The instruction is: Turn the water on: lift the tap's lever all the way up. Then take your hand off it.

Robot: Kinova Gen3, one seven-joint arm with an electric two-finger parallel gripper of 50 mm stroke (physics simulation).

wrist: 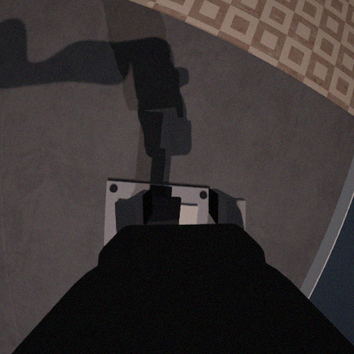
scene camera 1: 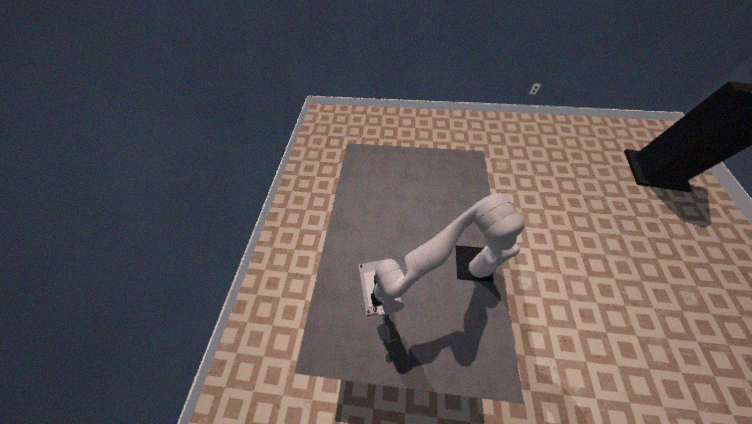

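Pixels of known places: arm's base, origin of the base link: [scene camera 1: 478, 268].
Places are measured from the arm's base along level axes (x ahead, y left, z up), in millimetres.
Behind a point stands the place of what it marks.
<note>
The tap's light rectangular base plate [scene camera 1: 367, 289] @[x 509, y 216, z 3 mm] [wrist: 186, 191] has dark round spots at its corners and lies on the grey table top. The tap and its lever cannot be made out in either view; the arm and the gripper cover most of the plate, so the lever's position cannot be told. My gripper [scene camera 1: 374, 299] @[x 422, y 299, z 146 mm] [wrist: 179, 201] is open with nothing between its fingers. Its fingers stand apart over the plate in the wrist view. Whether a finger touches the lever is hidden.
The grey table top [scene camera 1: 400, 200] @[x 442, y -321, z -12 mm] [wrist: 260, 150] lies under the plate. The arm's black base [scene camera 1: 463, 263] @[x 71, y -10, z 0 mm] stands near the table's right edge in the scene view. The arm's shadow falls beside the plate. A tall black object [scene camera 1: 689, 131] stands far right on the tiled floor [scene camera 1: 595, 252].
</note>
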